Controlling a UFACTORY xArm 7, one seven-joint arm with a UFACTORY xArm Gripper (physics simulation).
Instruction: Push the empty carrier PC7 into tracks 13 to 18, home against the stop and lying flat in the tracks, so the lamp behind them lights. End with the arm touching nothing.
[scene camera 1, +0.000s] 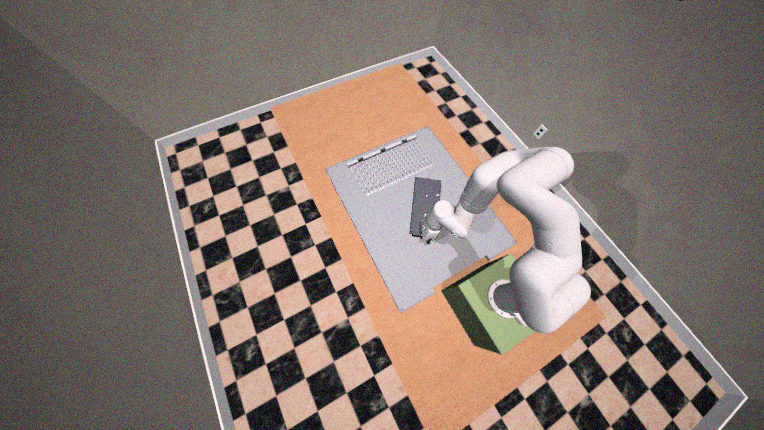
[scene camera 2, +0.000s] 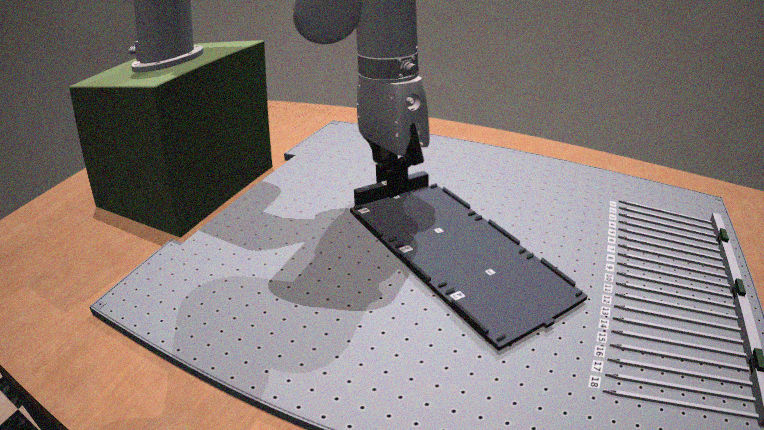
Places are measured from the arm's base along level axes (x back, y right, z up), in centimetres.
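Where they show: gripper, between the fingertips: (scene camera 1: 423, 236) (scene camera 2: 392, 190); arm's base, origin of its link: (scene camera 1: 505, 298) (scene camera 2: 167, 60).
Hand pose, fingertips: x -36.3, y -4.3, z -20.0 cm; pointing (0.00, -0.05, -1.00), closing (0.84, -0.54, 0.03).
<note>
Things, the pixels of their top centre, and the offset from my fingertips. "*": a spot on its surface instead. Level surfaces: height alone.
- carrier PC7, centre of its top: (scene camera 2: 462, 234) (scene camera 1: 426, 204) dx -12.1, dy +10.1, dz +1.5 cm
- stop bar, a spot on its surface: (scene camera 2: 748, 315) (scene camera 1: 391, 146) * dx -51.2, dy +14.6, dz +0.0 cm
- light grey perforated plate, height of its surface: dz -1.5 cm
- orange wooden surface, height of its surface: dz -2.8 cm
The carrier PC7 (scene camera 1: 426, 193) (scene camera 2: 465, 256) is a long dark grey tray. It lies on the perforated plate, apart from the tracks and turned at an angle to them. My gripper (scene camera 1: 427, 240) (scene camera 2: 392, 184) points down and is shut on the upright end wall of the carrier, at the end away from the tracks. The fingertips are partly hidden behind the wrist in scene camera 1. The tracks 13 to 18 (scene camera 2: 681, 365) are thin pale rails with numbers at their near ends. The stop bar (scene camera 1: 392, 146) (scene camera 2: 748, 315) runs across their far ends. The lamps (scene camera 2: 739, 286) there look dark green.
The lower-numbered tracks (scene camera 2: 668, 212) lie beside tracks 13 to 18. The light grey perforated plate (scene camera 1: 384, 256) (scene camera 2: 224, 325) lies under the carrier and tracks, on an orange wooden surface (scene camera 1: 320, 128) (scene camera 2: 48, 251). The green base block (scene camera 1: 502, 336) (scene camera 2: 213, 138) under the arm stands at the plate's edge.
</note>
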